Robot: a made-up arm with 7 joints.
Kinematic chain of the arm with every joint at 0, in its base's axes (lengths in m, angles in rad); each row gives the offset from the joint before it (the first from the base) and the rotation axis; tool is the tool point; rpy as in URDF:
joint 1: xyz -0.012 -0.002 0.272 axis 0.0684 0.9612 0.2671
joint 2: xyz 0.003 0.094 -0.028 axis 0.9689 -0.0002 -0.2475
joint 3: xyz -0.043 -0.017 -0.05 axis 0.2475 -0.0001 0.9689
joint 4: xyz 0.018 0.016 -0.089 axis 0.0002 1 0
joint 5: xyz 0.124 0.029 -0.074 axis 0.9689 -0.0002 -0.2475
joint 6: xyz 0.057 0.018 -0.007 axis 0.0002 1 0
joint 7: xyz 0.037 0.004 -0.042 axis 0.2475 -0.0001 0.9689
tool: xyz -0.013 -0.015 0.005 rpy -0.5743 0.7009 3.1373
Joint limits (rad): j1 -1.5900..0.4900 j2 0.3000..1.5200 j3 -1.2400..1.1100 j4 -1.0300..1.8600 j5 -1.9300..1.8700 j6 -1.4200..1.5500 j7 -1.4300..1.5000
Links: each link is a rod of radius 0.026 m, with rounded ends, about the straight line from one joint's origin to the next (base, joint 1, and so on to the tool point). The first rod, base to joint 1, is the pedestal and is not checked.
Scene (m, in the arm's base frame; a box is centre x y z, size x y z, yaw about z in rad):
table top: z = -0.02
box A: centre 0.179 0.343 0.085 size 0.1 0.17 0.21 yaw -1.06
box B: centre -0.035 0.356 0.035 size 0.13 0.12 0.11 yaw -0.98
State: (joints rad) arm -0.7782 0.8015 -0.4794 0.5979 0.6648 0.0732 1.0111
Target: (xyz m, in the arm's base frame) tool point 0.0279 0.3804 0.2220
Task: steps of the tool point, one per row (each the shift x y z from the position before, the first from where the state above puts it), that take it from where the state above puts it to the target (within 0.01 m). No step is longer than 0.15 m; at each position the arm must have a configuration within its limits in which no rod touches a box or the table.
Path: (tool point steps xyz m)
1: -0.0087 0.0395 0.1114
2: -0.0501 0.0245 0.1141
3: -0.0881 -0.0007 0.0962
4: -0.1118 -0.0290 0.0584
5: -0.1137 -0.0509 0.0087
6: 0.0653 0.0613 -0.0354
7: 0.0369 0.0546 -0.0700
8: -0.0053 0.0404 -0.0884
9: -0.0504 0.0189 -0.0855

